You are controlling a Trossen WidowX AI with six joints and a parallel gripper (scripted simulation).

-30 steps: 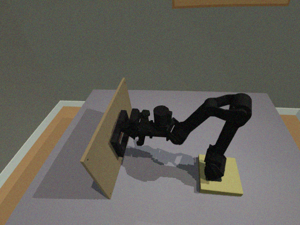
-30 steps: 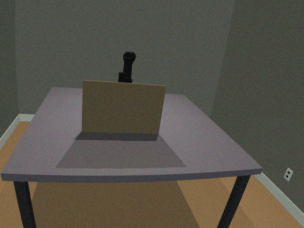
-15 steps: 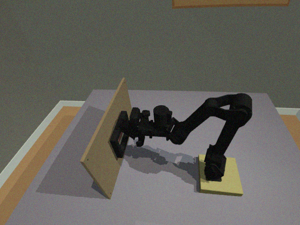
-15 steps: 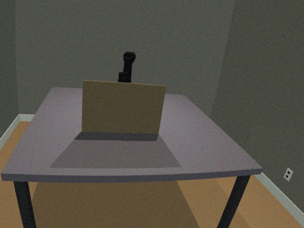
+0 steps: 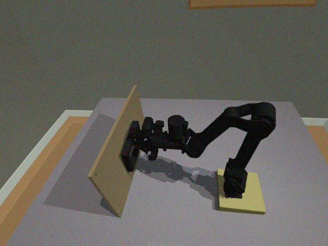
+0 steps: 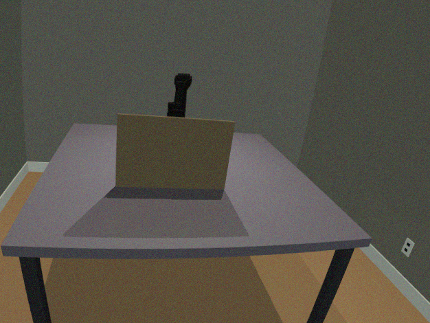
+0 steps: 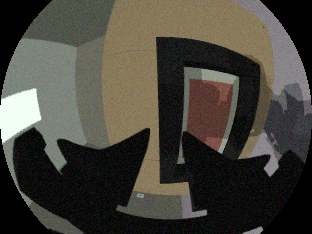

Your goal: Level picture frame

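The black picture frame is 1 cm ahead of my gripper tip, 1 cm to the right of it and 5 cm below it. From my gripper tip the other things lie so: tan wall board 2 cm ahead, 1 cm to the right, 6 cm below.
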